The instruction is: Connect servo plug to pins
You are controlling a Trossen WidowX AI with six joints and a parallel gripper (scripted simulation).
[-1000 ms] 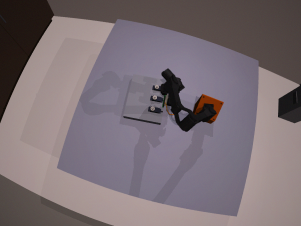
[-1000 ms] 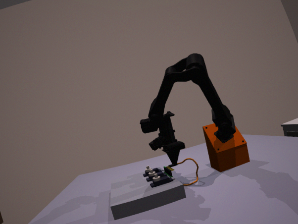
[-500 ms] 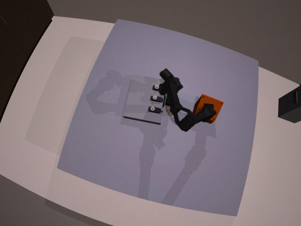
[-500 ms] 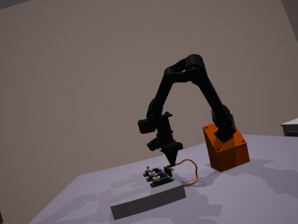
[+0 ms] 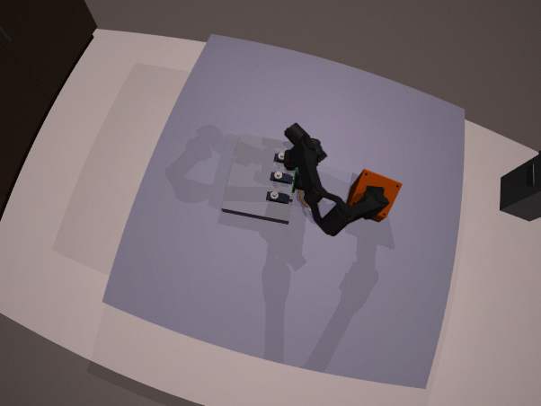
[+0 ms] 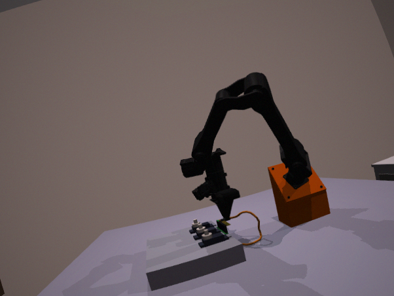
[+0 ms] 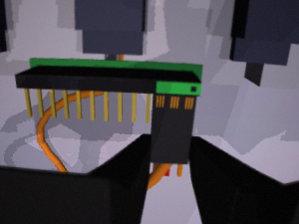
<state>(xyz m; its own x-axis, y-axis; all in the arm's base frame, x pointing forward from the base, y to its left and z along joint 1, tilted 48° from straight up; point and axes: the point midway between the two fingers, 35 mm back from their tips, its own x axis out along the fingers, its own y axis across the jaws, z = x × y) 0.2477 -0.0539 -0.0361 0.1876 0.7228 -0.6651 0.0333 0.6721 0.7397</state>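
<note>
My gripper tip is 30 mm short of the bright green band. The rest, counted from my gripper tip: grey printed holder (190 mm ahead, 20 mm to the left, 50 mm below); dark dot (30 mm ahead, 10 mm to the right).
</note>
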